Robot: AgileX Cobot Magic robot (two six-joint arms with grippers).
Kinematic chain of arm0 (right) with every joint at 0, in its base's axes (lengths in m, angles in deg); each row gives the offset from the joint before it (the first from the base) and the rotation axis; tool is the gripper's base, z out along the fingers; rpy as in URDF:
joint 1: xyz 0 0 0.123 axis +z
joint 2: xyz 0 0 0 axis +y
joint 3: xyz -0.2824 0 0.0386 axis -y
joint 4: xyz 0.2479 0 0.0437 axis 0.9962 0 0.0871
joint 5: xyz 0 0 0 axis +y
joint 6: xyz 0.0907 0 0.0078 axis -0.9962 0 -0.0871
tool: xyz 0 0 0 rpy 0 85 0
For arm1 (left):
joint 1: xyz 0 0 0.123 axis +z
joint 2: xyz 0 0 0 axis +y
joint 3: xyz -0.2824 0 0.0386 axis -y
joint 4: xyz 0.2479 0 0.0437 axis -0.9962 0 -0.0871
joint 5: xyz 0 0 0 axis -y
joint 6: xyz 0.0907 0 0.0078 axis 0.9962 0 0.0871
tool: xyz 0 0 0 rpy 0 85 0
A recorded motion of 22 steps. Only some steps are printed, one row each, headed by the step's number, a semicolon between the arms.
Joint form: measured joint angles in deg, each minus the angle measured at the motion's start. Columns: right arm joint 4, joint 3, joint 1, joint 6, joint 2, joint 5; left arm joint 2, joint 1, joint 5, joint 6, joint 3, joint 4.
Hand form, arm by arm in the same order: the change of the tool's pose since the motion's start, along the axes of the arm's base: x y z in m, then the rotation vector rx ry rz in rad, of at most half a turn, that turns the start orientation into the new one. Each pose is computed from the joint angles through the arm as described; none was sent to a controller.
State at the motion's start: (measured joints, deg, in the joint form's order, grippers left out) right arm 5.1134 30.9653 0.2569 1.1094 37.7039 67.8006; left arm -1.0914 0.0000 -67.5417 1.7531 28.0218 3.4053
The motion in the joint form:
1: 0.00 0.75 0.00 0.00 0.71 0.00; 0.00 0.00 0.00 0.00 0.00 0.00
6: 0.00 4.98 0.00 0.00 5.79 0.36; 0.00 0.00 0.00 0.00 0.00 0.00
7: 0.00 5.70 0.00 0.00 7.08 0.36; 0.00 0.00 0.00 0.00 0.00 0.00
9: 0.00 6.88 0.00 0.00 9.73 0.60; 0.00 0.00 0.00 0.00 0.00 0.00
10: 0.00 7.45 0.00 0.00 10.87 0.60; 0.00 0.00 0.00 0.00 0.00 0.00
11: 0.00 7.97 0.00 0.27 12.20 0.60; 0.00 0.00 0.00 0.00 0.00 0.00
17: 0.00 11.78 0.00 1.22 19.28 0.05; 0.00 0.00 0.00 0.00 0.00 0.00
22: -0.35 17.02 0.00 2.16 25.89 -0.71; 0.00 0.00 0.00 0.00 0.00 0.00
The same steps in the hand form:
1: 0.0026 0.0000 0.0027 0.0000 -0.0007 0.0000; 0.0000 0.0000 0.0000 0.0000 0.0000 0.0000
6: 0.0200 0.0001 0.0149 -0.0001 0.0204 0.0006; 0.0000 0.0000 0.0000 0.0000 0.0000 0.0000
7: 0.0242 0.0001 0.0161 -0.0001 0.0303 0.0006; 0.0000 0.0000 0.0000 0.0000 0.0000 0.0000
9: 0.0324 0.0002 0.0166 -0.0002 0.0602 0.0009; 0.0000 0.0000 0.0000 0.0000 0.0000 0.0000
10: 0.0363 0.0002 0.0170 -0.0003 0.0701 0.0009; 0.0000 0.0000 0.0000 0.0000 0.0000 0.0000
11: 0.0406 0.0002 0.0167 -0.0018 0.0839 0.0054; 0.0000 0.0000 0.0000 0.0000 0.0000 0.0000
17: 0.0666 0.0003 0.0182 -0.0067 0.1300 0.0204; 0.0000 0.0000 0.0000 0.0000 0.0000 0.0000
22: 0.0956 -0.0001 0.0242 -0.0175 0.1394 0.0357; 0.0000 0.0000 0.0000 0.0000 0.0000 0.0000

